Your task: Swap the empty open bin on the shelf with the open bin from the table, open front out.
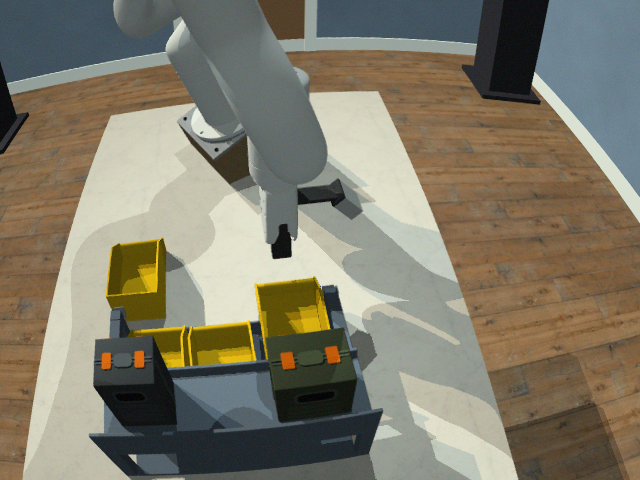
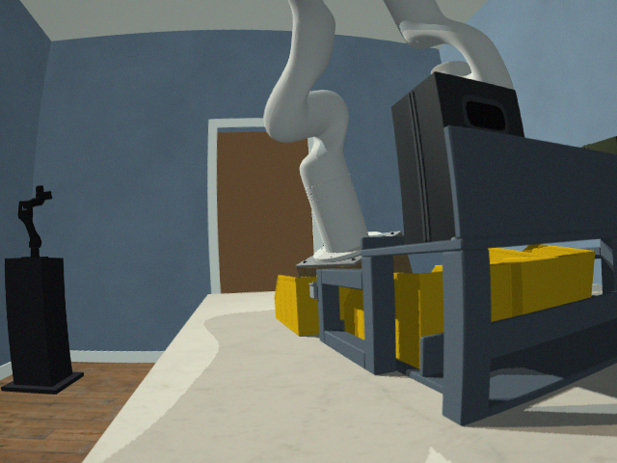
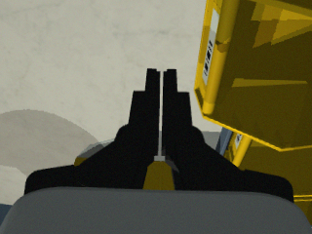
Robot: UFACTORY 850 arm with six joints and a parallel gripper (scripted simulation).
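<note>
The shelf lip is 100 mm to the right of my hand, 100 mm below it and 90 mm ahead of it. Also, from my hand: dark grey case: 290 mm ahead, 200 mm to the right, 50 mm above; green case: 270 mm ahead, 40 mm above, 30 mm to the left.
</note>
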